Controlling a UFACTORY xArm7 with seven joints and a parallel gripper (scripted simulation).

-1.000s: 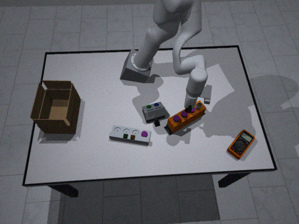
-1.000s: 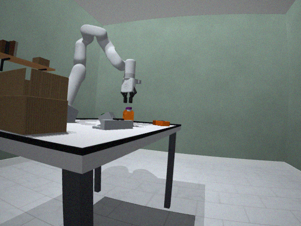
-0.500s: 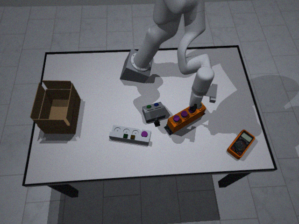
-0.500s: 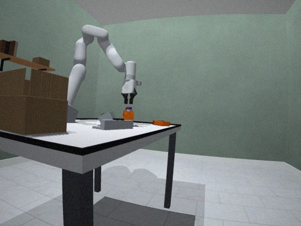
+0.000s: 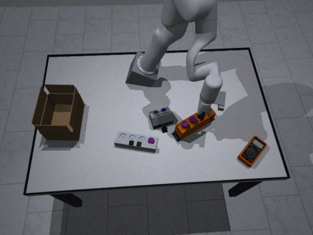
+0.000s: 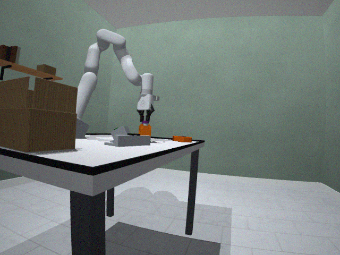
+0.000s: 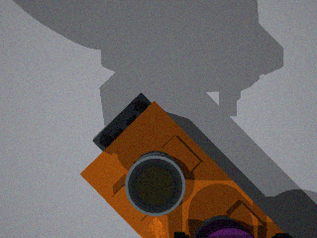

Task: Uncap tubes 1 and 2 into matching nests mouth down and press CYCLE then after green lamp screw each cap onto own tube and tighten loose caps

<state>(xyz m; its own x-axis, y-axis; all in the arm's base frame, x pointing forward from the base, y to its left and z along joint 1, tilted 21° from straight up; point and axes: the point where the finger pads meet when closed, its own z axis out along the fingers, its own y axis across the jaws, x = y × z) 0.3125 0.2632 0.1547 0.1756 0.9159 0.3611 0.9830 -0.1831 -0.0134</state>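
My gripper is now 3 cm above the purple cap. Also, from my hand: tube 1: 3 cm behind, 4 cm to the left, 2 cm below; blue key: 5 cm behind, 19 cm to the right, 7 cm below; grey key housing: 2 cm behind, 21 cm to the right, 9 cm below.
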